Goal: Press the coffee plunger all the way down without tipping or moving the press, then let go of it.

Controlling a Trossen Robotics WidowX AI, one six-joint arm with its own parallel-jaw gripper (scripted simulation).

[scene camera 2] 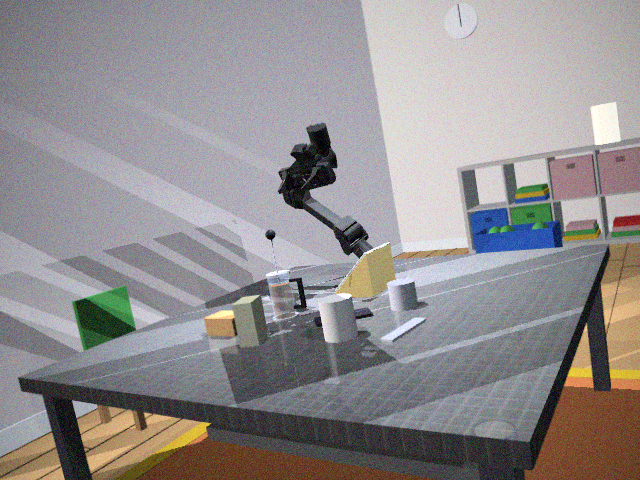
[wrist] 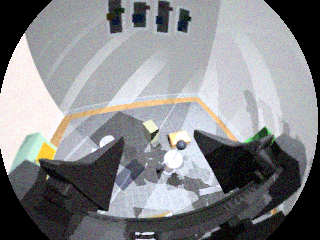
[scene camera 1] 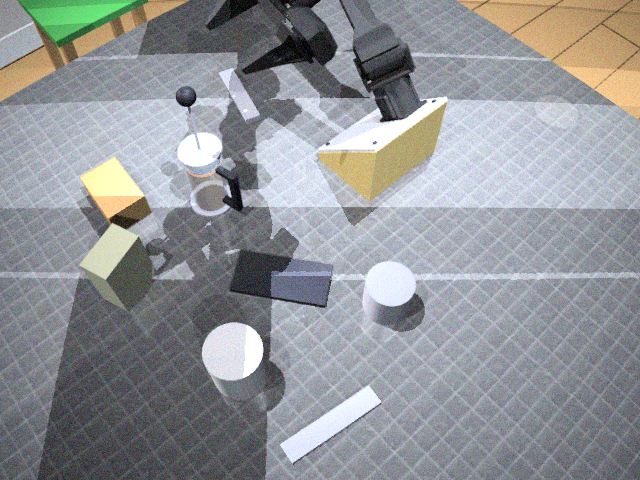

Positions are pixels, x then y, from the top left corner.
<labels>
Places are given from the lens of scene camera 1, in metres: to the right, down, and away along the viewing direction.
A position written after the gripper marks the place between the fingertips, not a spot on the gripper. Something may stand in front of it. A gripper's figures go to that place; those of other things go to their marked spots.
gripper (scene camera 1: 224, 49): -0.11, -0.23, 0.64
dark flat plate (scene camera 1: 293, 280): -0.04, 0.06, 0.87
pale green block (scene camera 1: 119, 267): -0.28, 0.04, 0.77
</labels>
